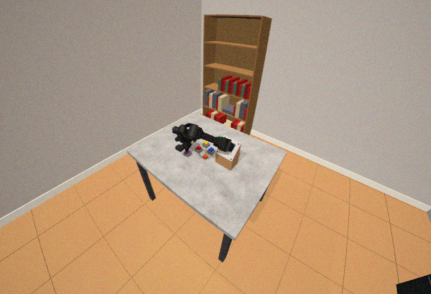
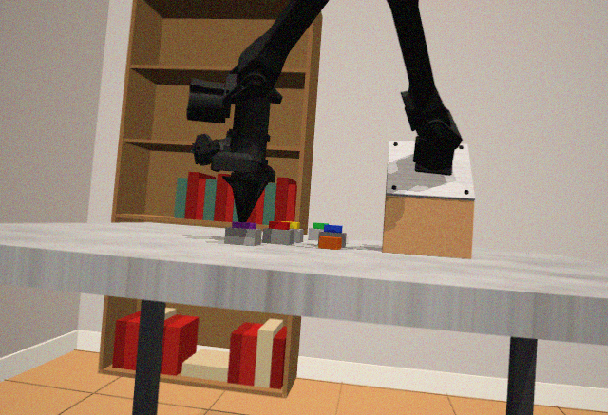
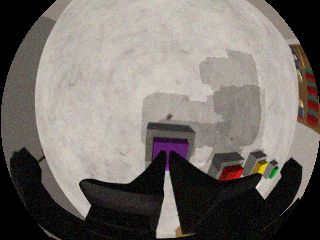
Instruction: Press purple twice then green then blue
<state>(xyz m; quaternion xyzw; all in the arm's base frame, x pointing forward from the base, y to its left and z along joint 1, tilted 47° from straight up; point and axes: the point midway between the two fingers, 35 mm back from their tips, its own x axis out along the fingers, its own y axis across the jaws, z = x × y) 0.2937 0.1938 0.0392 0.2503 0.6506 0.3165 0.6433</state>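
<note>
Right now my gripper tip is 1 cm above the purple button. Round my gripper tip: yellow button (3 cm behind, 19 cm to the right); then red button (4 cm behind, 10 cm to the right); then orange block (13 cm behind, 8 cm to the right, 3 cm below).
</note>
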